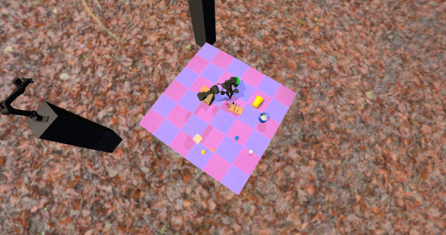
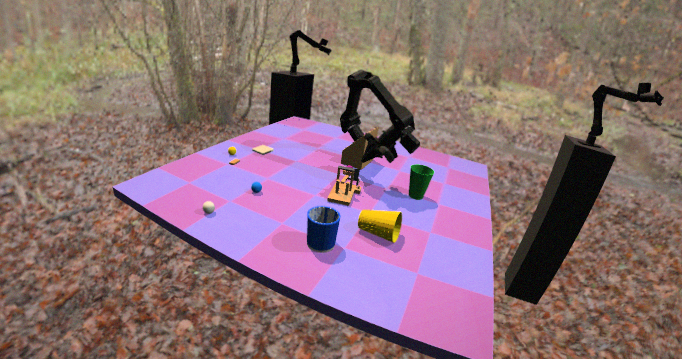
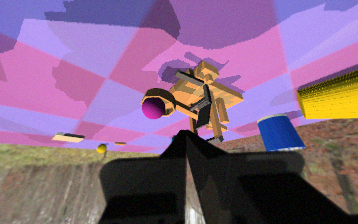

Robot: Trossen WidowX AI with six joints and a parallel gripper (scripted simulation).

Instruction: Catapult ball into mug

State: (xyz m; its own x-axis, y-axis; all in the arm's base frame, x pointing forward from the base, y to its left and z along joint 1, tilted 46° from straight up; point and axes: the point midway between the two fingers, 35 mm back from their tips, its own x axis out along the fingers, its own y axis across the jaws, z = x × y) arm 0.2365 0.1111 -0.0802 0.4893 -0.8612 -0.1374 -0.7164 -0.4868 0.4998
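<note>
Right now my gripper tip is 50 mm to the left of the small ball and 50 mm above it. Also, from my gripper tip: green cup (220 mm to the left, 80 mm below, 80 mm behind); then blue mug (400 mm ahead, 80 mm below, 60 mm to the left); then wooden catapult (60 mm below, 60 mm ahead, 20 mm to the right).
</note>
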